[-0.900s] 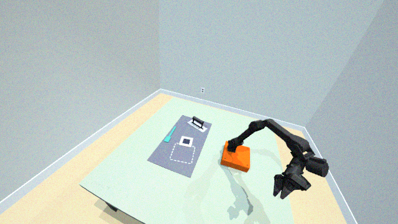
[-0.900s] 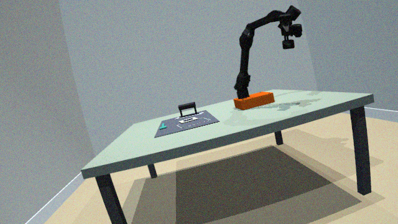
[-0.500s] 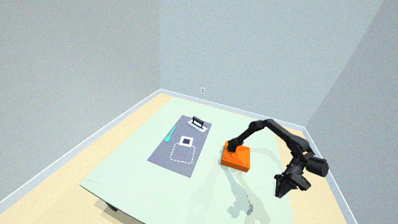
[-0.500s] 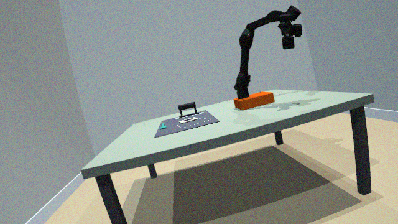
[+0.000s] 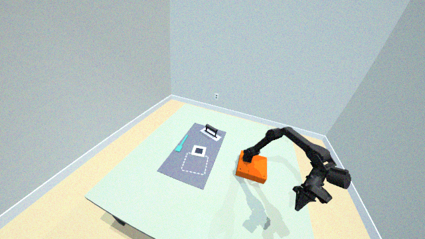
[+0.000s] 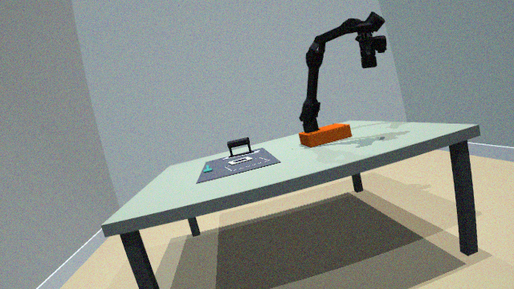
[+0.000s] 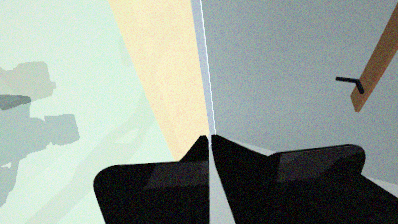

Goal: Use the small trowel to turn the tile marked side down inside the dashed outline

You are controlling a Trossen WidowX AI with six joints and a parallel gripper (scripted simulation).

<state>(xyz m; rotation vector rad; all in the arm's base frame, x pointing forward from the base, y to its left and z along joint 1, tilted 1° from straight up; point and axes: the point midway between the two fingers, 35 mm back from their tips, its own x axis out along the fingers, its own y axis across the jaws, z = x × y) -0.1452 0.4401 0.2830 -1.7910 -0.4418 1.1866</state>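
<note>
My gripper tip is now 45 cm short of the trowel, 71 cm to the left of it and 28 cm above it. From my gripper tip the other things lie so: grey mat: 52 cm ahead, 50 cm to the right, 34 cm below; white tile: 51 cm ahead, 47 cm to the right, 32 cm below; teal tool: 66 cm ahead, 49 cm to the right, 32 cm below.
</note>
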